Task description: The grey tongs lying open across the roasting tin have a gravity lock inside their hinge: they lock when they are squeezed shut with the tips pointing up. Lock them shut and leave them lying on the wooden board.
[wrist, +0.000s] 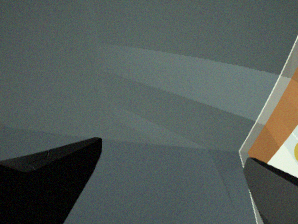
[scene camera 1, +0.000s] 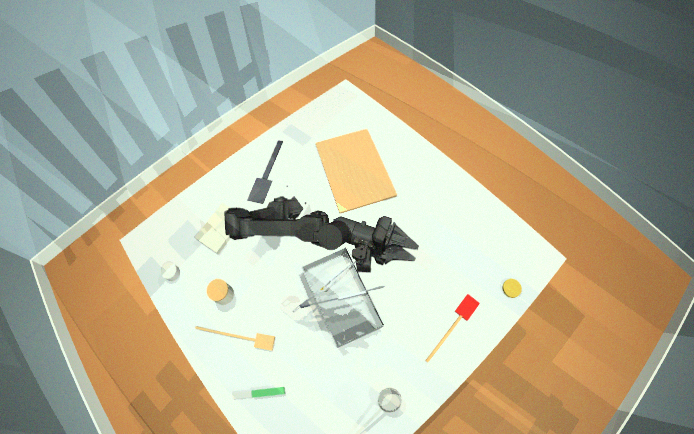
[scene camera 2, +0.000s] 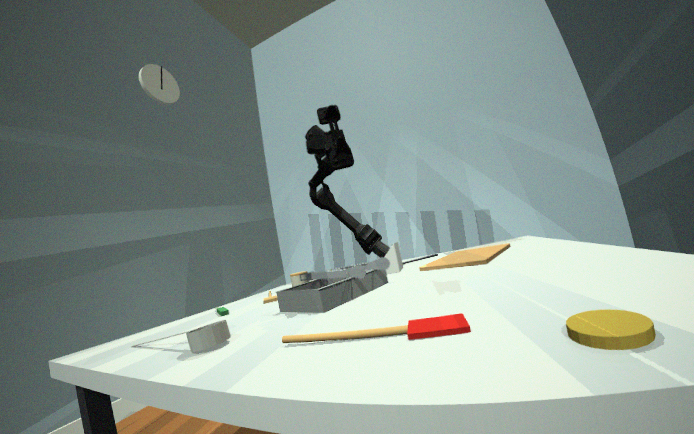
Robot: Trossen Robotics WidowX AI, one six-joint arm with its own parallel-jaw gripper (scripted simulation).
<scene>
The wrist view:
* gripper: 174,155
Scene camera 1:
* gripper: 416,254
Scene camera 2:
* gripper: 335,121
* red spatula: 452,324
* yellow disc: 600,329
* round strainer: 210,335
</scene>
